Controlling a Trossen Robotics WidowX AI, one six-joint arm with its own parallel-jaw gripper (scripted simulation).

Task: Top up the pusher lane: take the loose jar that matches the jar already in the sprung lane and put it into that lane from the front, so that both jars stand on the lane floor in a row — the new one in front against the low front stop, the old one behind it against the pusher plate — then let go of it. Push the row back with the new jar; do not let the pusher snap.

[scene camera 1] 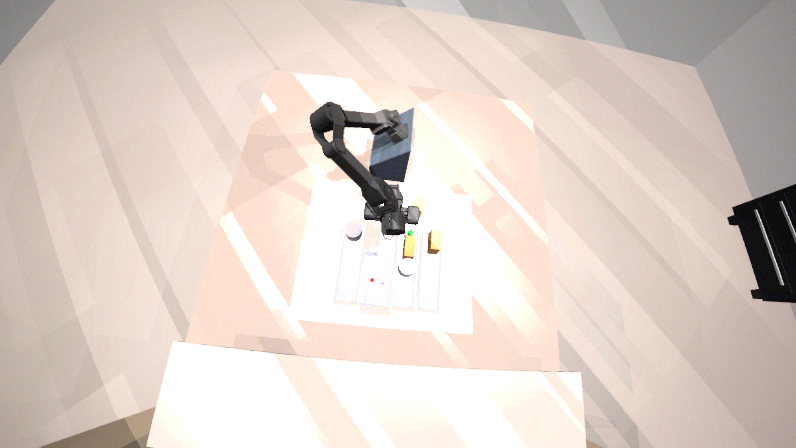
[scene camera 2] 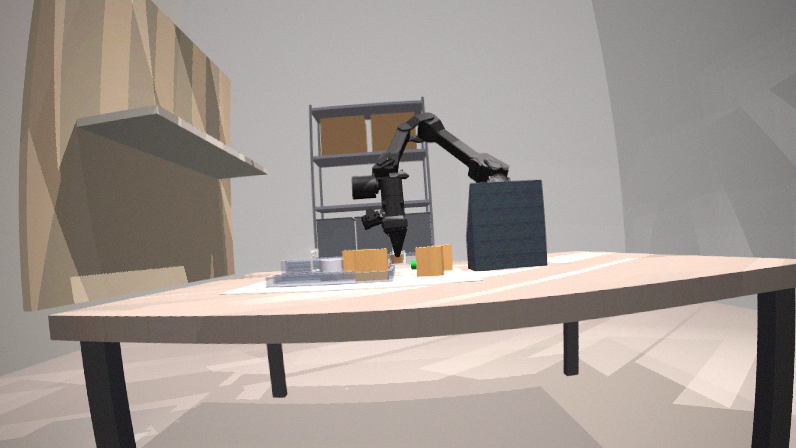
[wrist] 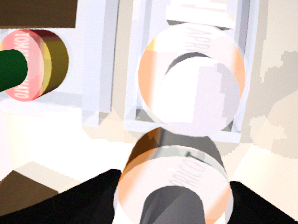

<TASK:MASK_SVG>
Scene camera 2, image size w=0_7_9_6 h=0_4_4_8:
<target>my gripper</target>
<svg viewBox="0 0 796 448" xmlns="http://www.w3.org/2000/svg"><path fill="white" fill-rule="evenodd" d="M382 197L381 210L375 212L372 208L367 209L366 215L363 215L361 220L365 230L381 224L384 233L391 239L395 257L400 257L407 232L406 227L408 227L407 218L405 217L404 199L402 195Z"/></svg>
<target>orange box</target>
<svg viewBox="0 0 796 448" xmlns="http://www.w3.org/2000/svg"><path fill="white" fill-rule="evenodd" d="M387 249L353 251L354 273L388 271Z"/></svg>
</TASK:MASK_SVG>
